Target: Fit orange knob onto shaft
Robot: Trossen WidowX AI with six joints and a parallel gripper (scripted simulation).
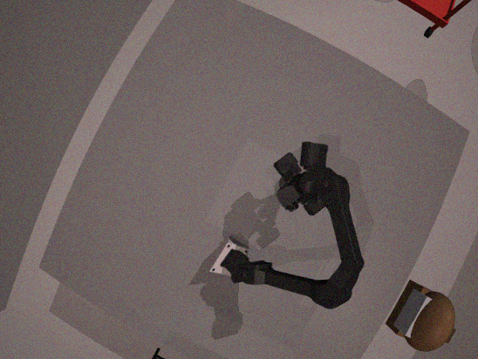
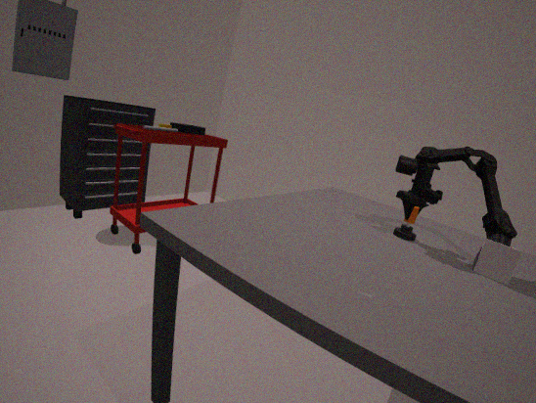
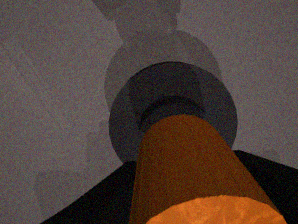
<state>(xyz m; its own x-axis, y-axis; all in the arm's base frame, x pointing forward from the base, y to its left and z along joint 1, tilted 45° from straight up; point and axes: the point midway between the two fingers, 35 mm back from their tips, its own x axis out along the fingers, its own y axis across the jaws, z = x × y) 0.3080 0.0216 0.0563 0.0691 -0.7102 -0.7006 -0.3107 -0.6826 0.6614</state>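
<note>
Right now my gripper tip is 40 mm below the orange knob. Also, from my gripper tip: dark round pedestal (40 mm below).
</note>
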